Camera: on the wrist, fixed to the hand. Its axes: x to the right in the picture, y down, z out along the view.
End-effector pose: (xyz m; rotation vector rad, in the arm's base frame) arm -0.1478 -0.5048 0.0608 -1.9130 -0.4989 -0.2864
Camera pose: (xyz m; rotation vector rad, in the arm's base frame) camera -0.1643 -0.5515 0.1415 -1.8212 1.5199 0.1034
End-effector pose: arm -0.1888 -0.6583 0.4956 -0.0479 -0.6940 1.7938
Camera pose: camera -0.1142 -0.6080 0.4659 1.5480 0.3828 -2.5159
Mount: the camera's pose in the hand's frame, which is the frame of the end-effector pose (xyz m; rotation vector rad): 0.0098 -0.0588 -0.0736 -0.3339 0.6409 1.5800
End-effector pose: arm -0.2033 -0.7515 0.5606 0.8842 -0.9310 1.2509
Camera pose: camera -0.1378 -0.6864 0.5399 -0.7788 -1.2147 2.3383
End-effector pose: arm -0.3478 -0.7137 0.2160 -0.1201 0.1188 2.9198
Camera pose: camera -0.3392 -0.6609 0.1378 0.6709 0.1387 -1.6229
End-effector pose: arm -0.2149 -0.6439 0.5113 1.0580 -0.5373 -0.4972
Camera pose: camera -0.1683 -0.6243 0.4312 0.1969 -0.5214 1.0815
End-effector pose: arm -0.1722 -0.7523 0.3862 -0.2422 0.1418 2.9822
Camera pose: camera -0.1615 -0.7008 0.3074 0.6987 0.0872 -1.5256
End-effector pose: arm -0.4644 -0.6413 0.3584 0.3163 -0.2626 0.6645
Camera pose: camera -0.4094 -0.6524 0.2821 -0.5392 0.0579 2.1842
